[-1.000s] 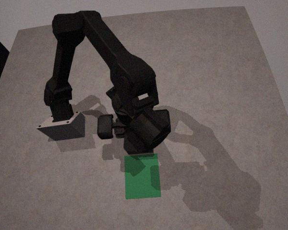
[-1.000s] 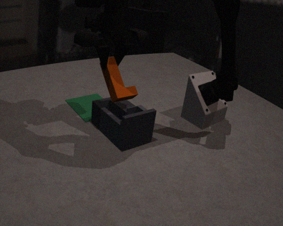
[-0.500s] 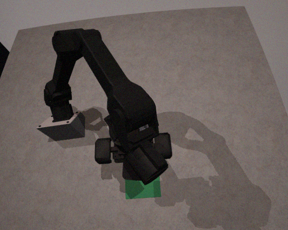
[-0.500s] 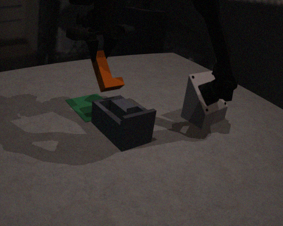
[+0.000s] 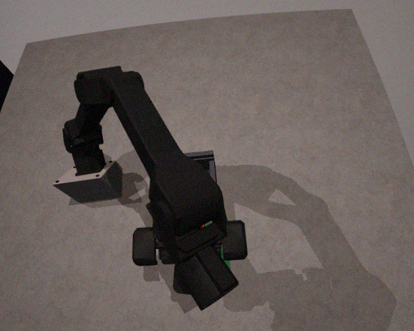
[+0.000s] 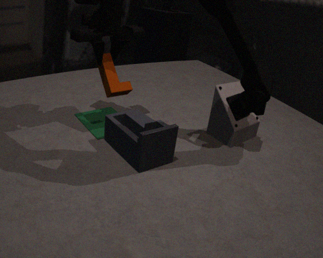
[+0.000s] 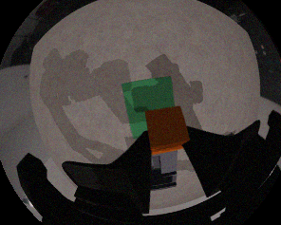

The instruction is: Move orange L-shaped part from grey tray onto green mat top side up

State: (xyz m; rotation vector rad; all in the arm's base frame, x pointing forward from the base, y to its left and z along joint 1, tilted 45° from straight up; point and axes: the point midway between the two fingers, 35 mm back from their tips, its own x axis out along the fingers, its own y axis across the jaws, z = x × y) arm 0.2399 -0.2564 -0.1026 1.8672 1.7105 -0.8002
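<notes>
Now: the green mat 2 cm to the left of my gripper tip and 17 cm below it. Also, from my gripper tip: orange L-shaped part: 1 cm behind, 3 cm to the left, 3 cm below.
</notes>
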